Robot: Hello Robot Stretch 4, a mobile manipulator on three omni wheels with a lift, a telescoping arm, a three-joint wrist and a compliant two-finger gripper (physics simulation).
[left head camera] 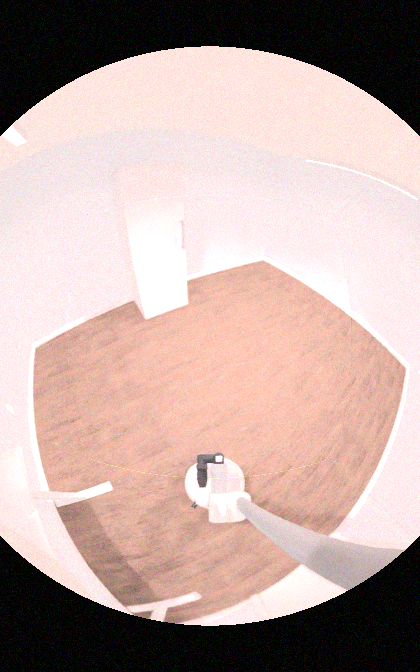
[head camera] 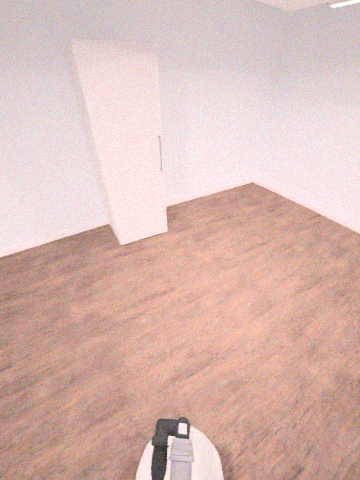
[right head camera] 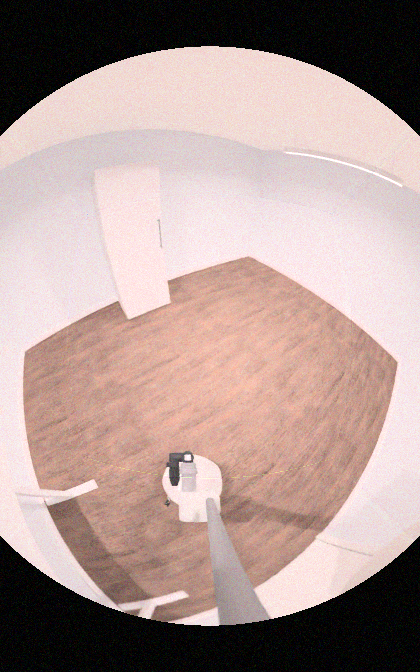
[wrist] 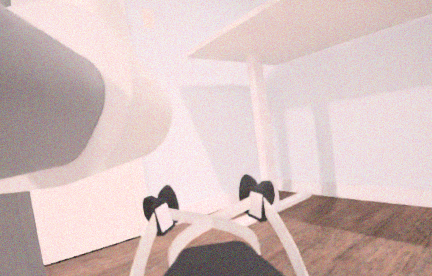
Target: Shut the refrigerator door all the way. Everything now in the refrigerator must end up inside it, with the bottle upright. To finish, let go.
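Places are measured from the robot's base along level axes (x ahead, y left, z up), in metres.
Where they show: gripper, between the fingertips: (left head camera: 202,508) (wrist: 208,194).
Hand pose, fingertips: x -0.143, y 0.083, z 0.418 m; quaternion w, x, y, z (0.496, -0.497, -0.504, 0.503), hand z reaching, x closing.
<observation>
After its pixels a point has its place.
The refrigerator (head camera: 125,140) {x 1.891, y 0.610, z 1.152 m} (left head camera: 157,260) {x 1.900, y 0.595, z 0.751 m} (right head camera: 135,240) is a tall white cabinet standing upright against the far wall, left of the room corner. A thin vertical handle (head camera: 160,153) {x 1.996, y 0.322, z 1.013 m} (right head camera: 160,233) is at the right edge of its front. Whether its door stands slightly ajar cannot be told from here. Its inside, the bottle and other contents do not show. My gripper (wrist: 208,194) {x -0.143, y 0.083, z 0.418 m} is open and empty, its two dark fingertips well apart in the wrist view. It is on my side of the room, far from the refrigerator.
A white table (wrist: 320,37) {x -1.152, y 0.737, z 0.897 m} stands near the gripper in the wrist view, with a leg (wrist: 260,117) {x -1.326, y 0.403, z 0.529 m} on the right. Its feet (left head camera: 90,492) (right head camera: 77,491) show at the lower left in the side head views. Brown wood floor (head camera: 215,300) {x 1.104, y -0.252, z -0.028 m} lies between my base and the refrigerator.
</observation>
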